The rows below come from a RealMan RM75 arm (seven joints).
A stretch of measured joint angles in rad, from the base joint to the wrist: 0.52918, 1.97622, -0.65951, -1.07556, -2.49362, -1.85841, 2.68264; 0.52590, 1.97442, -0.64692, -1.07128, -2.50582, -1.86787, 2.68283; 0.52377, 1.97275, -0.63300, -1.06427, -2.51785, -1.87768, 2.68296; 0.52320, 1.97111, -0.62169, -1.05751, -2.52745, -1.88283, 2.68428; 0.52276, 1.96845, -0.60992, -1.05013, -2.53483, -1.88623, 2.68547; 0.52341, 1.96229, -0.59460, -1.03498, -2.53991, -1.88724, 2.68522; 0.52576, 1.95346, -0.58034, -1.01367, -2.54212, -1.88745, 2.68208; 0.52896, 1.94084, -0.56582, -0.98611, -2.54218, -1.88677, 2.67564; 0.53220, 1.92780, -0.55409, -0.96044, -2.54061, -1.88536, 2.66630; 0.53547, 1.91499, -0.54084, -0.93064, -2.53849, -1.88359, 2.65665; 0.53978, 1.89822, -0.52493, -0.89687, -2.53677, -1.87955, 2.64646; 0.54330, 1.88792, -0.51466, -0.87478, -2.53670, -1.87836, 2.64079
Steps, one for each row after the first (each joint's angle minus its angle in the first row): -0.00328, -0.00180, 0.01259, 0.00428, -0.01220, -0.00946, 0.00019; -0.00541, -0.00347, 0.02651, 0.01129, -0.02423, -0.01927, 0.00032; -0.00598, -0.00511, 0.03782, 0.01805, -0.03383, -0.02442, 0.00164; -0.00642, -0.00777, 0.04959, 0.02543, -0.04121, -0.02782, 0.00283; -0.00577, -0.01393, 0.06491, 0.04058, -0.04629, -0.02883, 0.00258; -0.00342, -0.02276, 0.07917, 0.06189, -0.04850, -0.02904, -0.00056; -0.00022, -0.03538, 0.09369, 0.08945, -0.04856, -0.02836, -0.00700; 0.00302, -0.04842, 0.10542, 0.11512, -0.04699, -0.02695, -0.01634; 0.00629, -0.06123, 0.11867, 0.14492, -0.04487, -0.02518, -0.02599; 0.01060, -0.07800, 0.13458, 0.17869, -0.04315, -0.02114, -0.03618; 0.01412, -0.08830, 0.14485, 0.20078, -0.04308, -0.01995, -0.04185
